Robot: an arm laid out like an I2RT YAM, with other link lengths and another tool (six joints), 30 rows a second.
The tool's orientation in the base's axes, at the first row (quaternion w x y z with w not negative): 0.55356 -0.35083 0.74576 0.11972
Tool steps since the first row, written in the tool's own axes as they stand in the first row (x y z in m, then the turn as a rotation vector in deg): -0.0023 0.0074 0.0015 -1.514 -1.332 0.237; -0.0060 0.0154 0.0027 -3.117 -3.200 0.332; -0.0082 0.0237 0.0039 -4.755 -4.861 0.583; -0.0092 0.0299 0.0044 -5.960 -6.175 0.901
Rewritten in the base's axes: -0.0034 0.0071 0.0000 1.263 -0.240 1.572; -0.0073 0.0150 0.0013 2.784 -0.914 3.388; -0.0115 0.0226 0.0011 4.291 -1.337 5.136; -0.0150 0.0278 0.0005 5.558 -1.638 6.394
